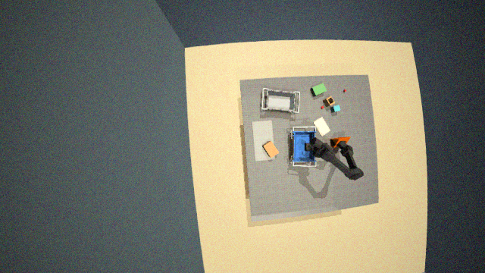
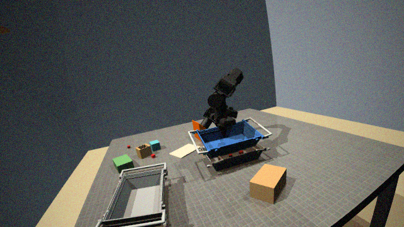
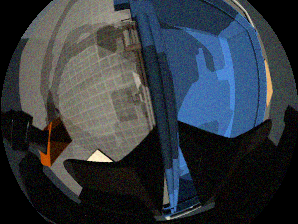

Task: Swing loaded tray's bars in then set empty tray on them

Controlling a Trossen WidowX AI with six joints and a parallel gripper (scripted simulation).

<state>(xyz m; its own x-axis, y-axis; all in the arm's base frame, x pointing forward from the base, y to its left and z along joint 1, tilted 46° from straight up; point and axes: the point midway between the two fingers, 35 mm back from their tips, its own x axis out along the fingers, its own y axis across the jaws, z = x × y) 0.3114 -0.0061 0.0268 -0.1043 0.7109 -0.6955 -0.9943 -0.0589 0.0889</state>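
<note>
The blue tray is 7 cm ahead of my gripper tip and 2 cm above it. Round my gripper tip: cream card 17 cm behind, 17 cm to the right, 10 cm below; cyan cube 30 cm behind, 33 cm to the right, 8 cm below; small brown box 24 cm behind, 40 cm to the right, 8 cm below.
</note>
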